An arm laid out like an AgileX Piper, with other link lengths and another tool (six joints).
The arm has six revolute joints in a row. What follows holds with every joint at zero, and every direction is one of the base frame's.
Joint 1 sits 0.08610 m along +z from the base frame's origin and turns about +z.
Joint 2 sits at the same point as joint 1 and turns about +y.
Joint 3 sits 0.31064 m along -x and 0.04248 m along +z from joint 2 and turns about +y.
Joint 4 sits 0.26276 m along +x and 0.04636 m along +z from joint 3 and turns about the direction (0.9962, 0, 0.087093).
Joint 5 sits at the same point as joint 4 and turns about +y.
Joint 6 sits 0.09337 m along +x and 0.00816 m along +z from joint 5 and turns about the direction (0.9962, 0, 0.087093).
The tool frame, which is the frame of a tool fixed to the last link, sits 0.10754 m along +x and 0.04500 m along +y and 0.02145 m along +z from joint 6; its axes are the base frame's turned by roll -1.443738, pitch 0.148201 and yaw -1.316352 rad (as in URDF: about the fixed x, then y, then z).
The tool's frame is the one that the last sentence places.
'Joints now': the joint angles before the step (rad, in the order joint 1, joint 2, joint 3, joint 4, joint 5, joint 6). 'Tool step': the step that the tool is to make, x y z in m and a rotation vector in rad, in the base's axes. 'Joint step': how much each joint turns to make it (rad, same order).
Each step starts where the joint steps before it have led.
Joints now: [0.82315 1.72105 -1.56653 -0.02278 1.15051 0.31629]
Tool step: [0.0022 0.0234 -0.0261 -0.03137 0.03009 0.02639]
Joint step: [0.03081 0.09402 -0.04678 -0.00016 -0.00370 0.00478]
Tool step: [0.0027 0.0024 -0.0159 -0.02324 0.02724 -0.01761]
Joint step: [0.00004 0.03462 -0.00108 -0.00001 0.00226 0.01838]
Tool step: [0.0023 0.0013 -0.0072 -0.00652 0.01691 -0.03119]
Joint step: [-0.00005 0.01660 -0.00125 0.00001 0.00136 0.03224]
